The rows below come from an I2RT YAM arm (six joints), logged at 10 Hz.
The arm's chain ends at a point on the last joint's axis. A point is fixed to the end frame.
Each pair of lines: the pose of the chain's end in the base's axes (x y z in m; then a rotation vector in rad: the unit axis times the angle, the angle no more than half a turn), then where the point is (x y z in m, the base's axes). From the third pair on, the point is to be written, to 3 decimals.
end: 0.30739, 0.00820, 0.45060, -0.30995, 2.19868, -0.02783
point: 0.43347 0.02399 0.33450
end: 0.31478, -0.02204, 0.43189, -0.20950, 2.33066, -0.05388
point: 0.42703 -0.01649 0.30154
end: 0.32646, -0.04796, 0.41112, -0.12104, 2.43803, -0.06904
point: 0.425 -0.049 0.270
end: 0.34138, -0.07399, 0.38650, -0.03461, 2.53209, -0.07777
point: 0.427 -0.079 0.237
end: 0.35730, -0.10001, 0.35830, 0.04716, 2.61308, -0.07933
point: 0.430 -0.107 0.203
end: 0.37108, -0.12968, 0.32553, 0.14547, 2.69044, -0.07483
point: 0.431 -0.138 0.164
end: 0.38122, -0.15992, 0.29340, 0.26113, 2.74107, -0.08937
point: 0.431 -0.170 0.129
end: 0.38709, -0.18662, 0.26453, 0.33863, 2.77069, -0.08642
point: 0.431 -0.197 0.098
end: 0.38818, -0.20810, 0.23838, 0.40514, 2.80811, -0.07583
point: 0.425 -0.217 0.070
